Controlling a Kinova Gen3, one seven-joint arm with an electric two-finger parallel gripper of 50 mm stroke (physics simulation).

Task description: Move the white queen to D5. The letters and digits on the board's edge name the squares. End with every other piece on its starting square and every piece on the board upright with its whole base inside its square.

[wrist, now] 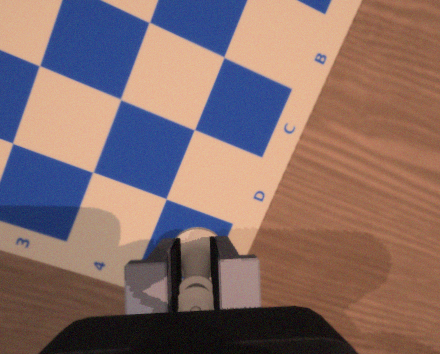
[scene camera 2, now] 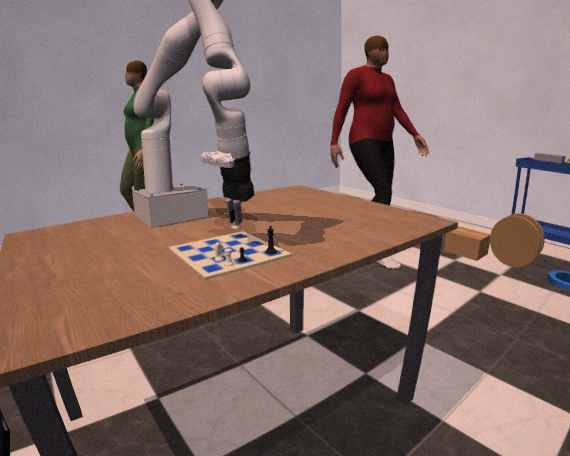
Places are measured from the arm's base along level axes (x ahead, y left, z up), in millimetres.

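Pixels of known places: gripper, fingertip midpoint: (wrist: 195,262) (scene camera 2: 236,222); arm's base at its link origin: (scene camera 2: 159,191).
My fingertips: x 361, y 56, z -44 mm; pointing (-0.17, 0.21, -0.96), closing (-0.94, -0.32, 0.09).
Observation:
For each thing: its top centre in the pictures, then the offset to it from my fingertips. Level surfaces: height alone.
- white queen at its top centre: (wrist: 203,313) (scene camera 2: 236,208) 38 mm up, 0 mm ahead, 2 mm left
- chessboard at its top centre: (wrist: 95,44) (scene camera 2: 227,250) 41 mm down, 67 mm ahead, 76 mm right
- black king at its top centre: (scene camera 2: 270,226) 23 mm up, 147 mm ahead, 7 mm right
- black pawn at its top centre: (scene camera 2: 241,247) 9 mm down, 144 mm ahead, 88 mm right
- white knight at its top centre: (scene camera 2: 218,242) 1 mm down, 104 mm ahead, 121 mm right
- white rook at its top centre: (scene camera 2: 227,249) 8 mm down, 141 mm ahead, 122 mm right
- wooden table at its surface level: 47 mm down
The white queen (scene camera 2: 235,226) (wrist: 196,257) is upright between the fingers of my gripper (scene camera 2: 234,215) (wrist: 195,262), which is shut on it. In the wrist view its base shows over the blue corner square beside the light D5 square. In the scene view it hangs in the air at the back edge of the chessboard (scene camera 2: 204,273) (wrist: 340,30). The letters B, C, D and digits 3, 4 show in the wrist view. A black king (scene camera 2: 270,241), a black pawn (scene camera 2: 242,255), a white knight (scene camera 2: 219,251) and a white rook (scene camera 2: 228,257) stand upright on the board.
The board lies on the wooden table (scene camera 2: 100,285) (wrist: 370,175). The arm's grey base block (scene camera 2: 175,210) stands at the back left. Two people, in green (scene camera 2: 134,120) and red (scene camera 2: 372,107), stand behind. A blue cart (scene camera 2: 542,166) and a wooden box (scene camera 2: 465,242) are at the right.

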